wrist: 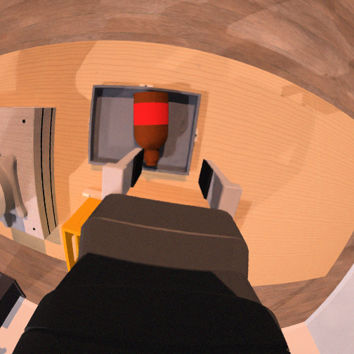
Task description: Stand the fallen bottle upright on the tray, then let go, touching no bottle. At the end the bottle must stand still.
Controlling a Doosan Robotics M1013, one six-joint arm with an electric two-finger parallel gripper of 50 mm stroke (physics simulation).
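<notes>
A brown bottle (151, 132) with a red label lies on its side in the grey tray (112, 125). Its base is at the tray's far wall and its neck points toward the gripper. My gripper (171, 165) is open, with nothing between its fingers. In the view, the fingers show at the tray's near side. The left finger is close beside the bottle's neck and the right finger is to the right of it. The height of the fingers above the bottle is hard to tell.
An orange open-framed object (80, 216) stands at the lower left, partly hidden by the gripper body. A pale block with dark grooves (37, 150) is at the left, with a light-coloured arm-like part over it. The wooden table top (260, 150) surrounds the tray.
</notes>
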